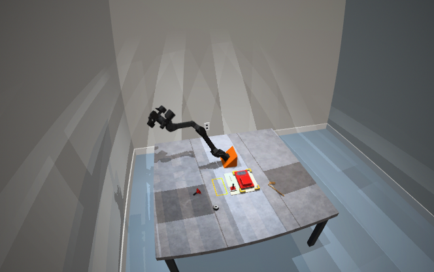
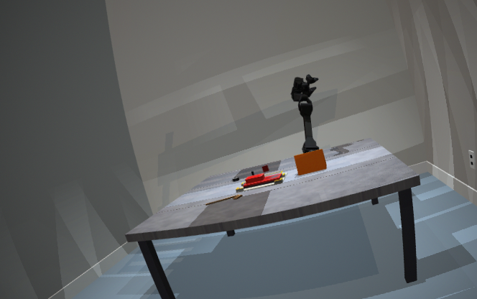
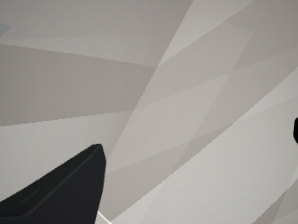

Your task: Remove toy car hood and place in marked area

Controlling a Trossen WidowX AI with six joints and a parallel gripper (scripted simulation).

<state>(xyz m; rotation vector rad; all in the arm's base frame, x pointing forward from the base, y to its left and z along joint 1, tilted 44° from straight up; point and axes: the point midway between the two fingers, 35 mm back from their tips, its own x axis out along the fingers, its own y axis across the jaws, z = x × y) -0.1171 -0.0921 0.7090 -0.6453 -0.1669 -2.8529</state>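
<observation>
Right now the red hood is 520 mm ahead of my gripper tip, 610 mm to the left of it and 440 mm below it. The rest, counted from my gripper tip: black ring 690 mm ahead, 320 mm to the left, 470 mm below; then wooden stick 680 mm ahead, 800 mm to the left, 480 mm below; then grey engine block 520 mm ahead, 610 mm to the left, 460 mm below.
</observation>
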